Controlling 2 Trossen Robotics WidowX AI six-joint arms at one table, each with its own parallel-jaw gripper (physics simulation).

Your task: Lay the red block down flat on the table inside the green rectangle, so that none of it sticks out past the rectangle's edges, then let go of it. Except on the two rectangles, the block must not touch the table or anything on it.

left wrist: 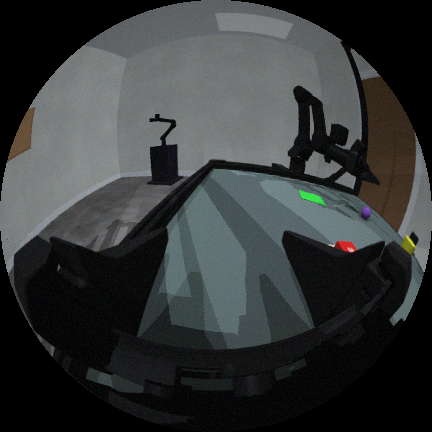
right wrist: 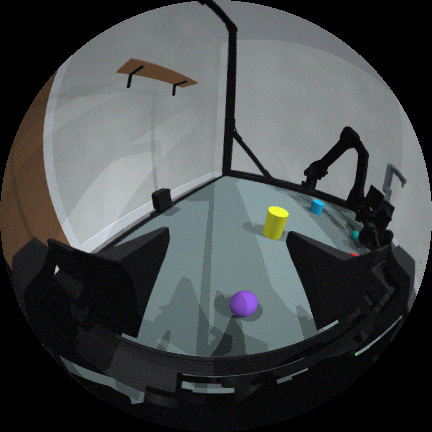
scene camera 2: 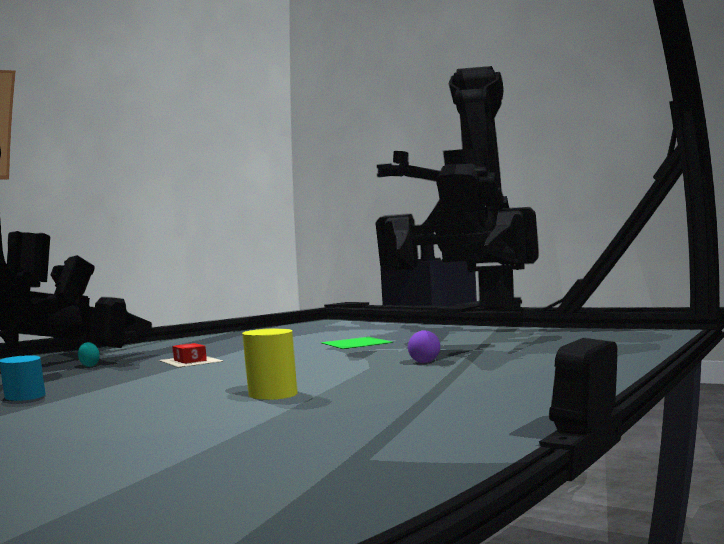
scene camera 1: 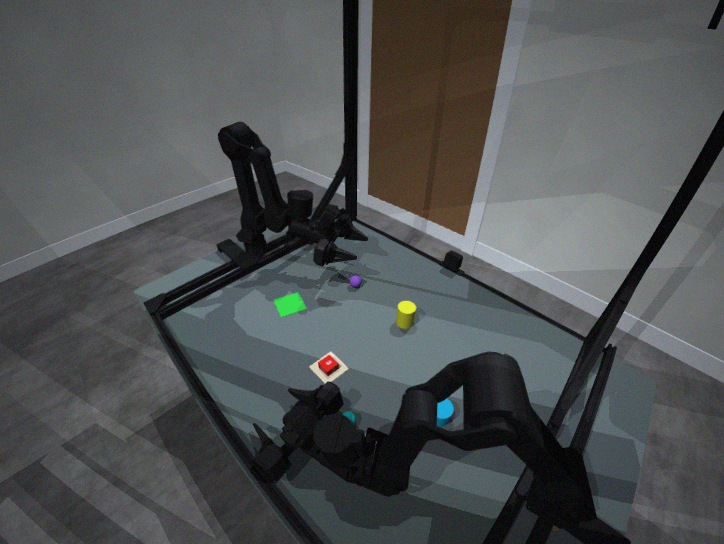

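Pixels of known places: left gripper, between the fingertips: [left wrist: 227,235] [scene camera 2: 135,324] [scene camera 1: 271,406]; right gripper, between the fingertips: [left wrist: 378,182] [right wrist: 230,235] [scene camera 2: 442,251] [scene camera 1: 362,248]; left arm's base, origin of its link: [right wrist: 309,188] [scene camera 1: 548,500]; right arm's base, origin of its link: [left wrist: 295,171] [scene camera 2: 497,308] [scene camera 1: 256,251].
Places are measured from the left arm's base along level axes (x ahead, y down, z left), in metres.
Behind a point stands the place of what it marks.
Observation:
The red block [scene camera 1: 328,365] {x 0.476, y 0.000, z 0.002 m} [scene camera 2: 189,353] {x 0.471, y 0.007, z -0.017 m} [left wrist: 345,246] {x 0.486, y 0.000, z 0.002 m} [right wrist: 354,254] {x 0.468, y 0.000, z -0.002 m} lies on the cream rectangle [scene camera 1: 317,367] [scene camera 2: 213,360]. The green rectangle [scene camera 1: 289,304] {x 0.693, y 0.018, z -0.087 m} [scene camera 2: 358,342] {x 0.693, y 0.018, z -0.092 m} [left wrist: 312,197] {x 0.688, y 0.018, z -0.089 m} lies bare, farther back in scene camera 1. My left gripper [scene camera 1: 273,409] {x 0.489, y -0.018, z 0.149 m} [scene camera 2: 114,295] [left wrist: 227,235] {x 0.489, y -0.018, z 0.149 m} is open and empty, low near the table edge, below and left of the block in scene camera 1. In the left wrist view its right finger partly hides the block. My right gripper [scene camera 1: 361,248] {x 0.599, y -0.095, z -0.284 m} [scene camera 2: 449,239] {x 0.599, y -0.095, z -0.284 m} [right wrist: 230,235] {x 0.599, y -0.095, z -0.284 m} is open and empty, beyond the green rectangle in scene camera 1.
A teal ball [scene camera 1: 349,418] {x 0.363, y -0.010, z 0.073 m} [scene camera 2: 88,354] {x 0.361, y 0.002, z 0.057 m} is close beside my left gripper, partly hidden. A blue cylinder [scene camera 1: 444,411] {x 0.225, y -0.017, z -0.040 m} [scene camera 2: 22,378] {x 0.226, y -0.002, z -0.066 m} stands behind the left arm. A yellow cylinder [scene camera 1: 406,315] {x 0.407, y -0.029, z -0.201 m} [scene camera 2: 270,363] {x 0.403, y -0.012, z -0.236 m} stands right of the block. A purple ball [scene camera 1: 355,281] {x 0.593, y -0.008, z -0.245 m} [right wrist: 243,303] {x 0.607, y -0.013, z -0.258 m} lies near my right gripper.

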